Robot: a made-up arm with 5 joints. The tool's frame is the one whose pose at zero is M.
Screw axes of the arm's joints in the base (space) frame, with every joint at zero. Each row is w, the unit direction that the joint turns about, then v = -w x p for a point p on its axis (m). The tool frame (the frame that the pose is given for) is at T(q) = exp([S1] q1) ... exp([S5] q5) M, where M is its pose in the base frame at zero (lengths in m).
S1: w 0 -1 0 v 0.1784 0 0
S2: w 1 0 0 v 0 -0.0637 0.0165
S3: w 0 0 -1 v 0.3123 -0.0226 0
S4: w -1 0 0 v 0 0.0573 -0.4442
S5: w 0 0 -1 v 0.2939 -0.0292 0
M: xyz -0.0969 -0.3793 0.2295 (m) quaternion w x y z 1 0 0 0
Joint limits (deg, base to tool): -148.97..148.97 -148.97..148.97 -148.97..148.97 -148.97..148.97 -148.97..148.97
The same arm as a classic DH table. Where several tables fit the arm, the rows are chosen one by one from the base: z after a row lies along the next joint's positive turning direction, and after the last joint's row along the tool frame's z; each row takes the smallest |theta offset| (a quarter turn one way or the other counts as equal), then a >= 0, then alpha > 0; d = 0 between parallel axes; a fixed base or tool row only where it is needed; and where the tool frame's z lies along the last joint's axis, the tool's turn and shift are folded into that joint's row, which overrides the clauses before.
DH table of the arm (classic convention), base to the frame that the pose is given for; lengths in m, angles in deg. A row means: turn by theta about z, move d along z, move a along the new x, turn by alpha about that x. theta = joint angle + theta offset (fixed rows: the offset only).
base (fixed): a 0, alpha 90, d 0.1784, theta_offset 0
joint 1: a 0.2421, alpha -90, d 0.0165, theta_offset -90
joint 2: a 0.2958, alpha -90, d -0.0226, theta_offset -90
joint 3: a 0.1319, alpha -90, d -0.0064, theta_offset 0
joint 4: a -0.1503, alpha 90, d 0.0066, theta_offset 0
joint 5: a 0.109, alpha 180, d 0, theta_offset 38.41
tool (fixed): a 0, alpha 0, d 0.2868, theta_offset 128.41
Joint limits (deg, base to tool): -148.97..148.97 -148.97..148.97 -148.97..148.97 -148.97..148.97 -148.97..148.97

